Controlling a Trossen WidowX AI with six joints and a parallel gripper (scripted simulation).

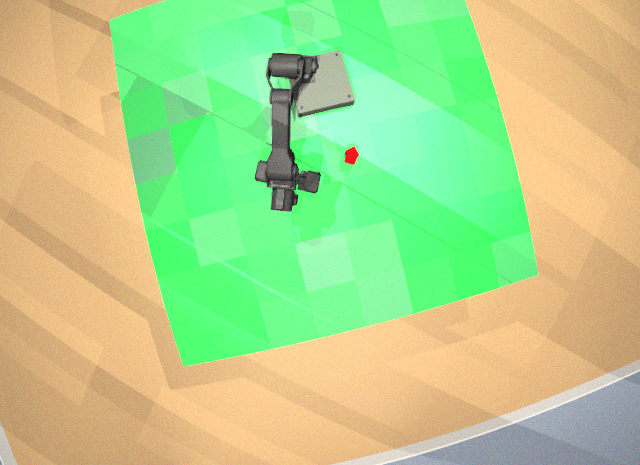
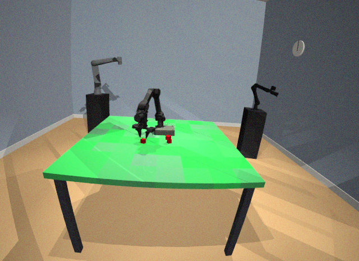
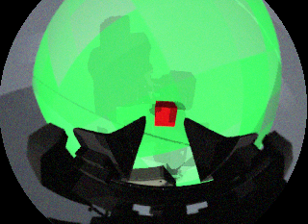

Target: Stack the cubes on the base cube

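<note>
The red cube is 3 cm below my gripper tip.
</note>
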